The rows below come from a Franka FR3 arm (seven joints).
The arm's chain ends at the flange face. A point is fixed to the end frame.
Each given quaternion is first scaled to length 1.
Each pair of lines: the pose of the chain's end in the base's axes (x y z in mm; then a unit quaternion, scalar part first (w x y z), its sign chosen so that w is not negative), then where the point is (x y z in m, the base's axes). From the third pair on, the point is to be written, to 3 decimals.
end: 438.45 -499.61 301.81 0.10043 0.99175 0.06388 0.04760
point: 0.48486 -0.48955 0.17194
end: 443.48 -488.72 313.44 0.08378 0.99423 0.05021 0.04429
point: 0.48940 -0.47542 0.18368
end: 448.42 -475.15 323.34 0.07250 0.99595 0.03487 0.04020
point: 0.494 -0.460 0.194
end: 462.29 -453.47 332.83 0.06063 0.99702 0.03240 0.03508
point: 0.506 -0.436 0.203
